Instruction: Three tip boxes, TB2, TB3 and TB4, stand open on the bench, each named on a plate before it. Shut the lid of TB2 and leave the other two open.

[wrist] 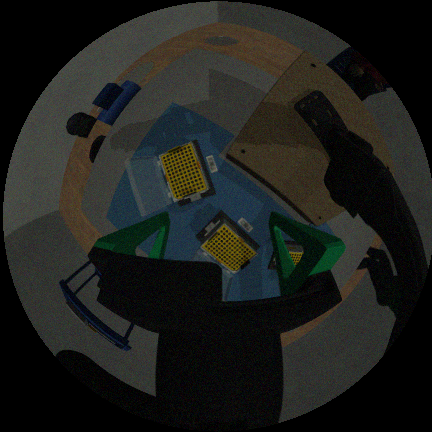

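Seen in the pictures: gripper, fingertip midpoint: (218,216); arm's base at its link origin: (337,141).
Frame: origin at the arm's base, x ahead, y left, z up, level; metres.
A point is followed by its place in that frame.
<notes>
A tip box (184,172) {x 0.266, y -0.141, z -0.136 m} with a yellow tip rack stands open left of centre; its clear lid (147,185) {x 0.337, y -0.172, z -0.092 m} lies folded back to the left. Its name plate (212,164) {x 0.206, y -0.118, z -0.191 m} is too small to read. A second tip box (229,246) {x 0.307, y 0.060, z -0.136 m} stands open near the centre, its clear lid partly hidden behind the gripper body. Its plate (245,224) {x 0.246, y 0.062, z -0.191 m} is unreadable too. A third tip box (296,257) {x 0.190, y 0.226, z -0.134 m} shows in part through and beside the right green finger; its lid and plate are hidden. My gripper (218,216) {x 0.243, y -0.049, z 0.061 m} is wide open and empty, with its fingertips on either side of the second box in the view.
The boxes stand on a blue mat (172,117) {x 0.190, y -0.311, z -0.193 m}. A brown board (275,135) {x 0.084, y -0.073, z -0.060 m} with a raised edge lies at the upper right, with a black arm (370,185) {x 0.115, y 0.008, z 0.119 m} over it. The wooden table edge (70,190) curves around. Blue and black objects (119,102) are at the left edge.
</notes>
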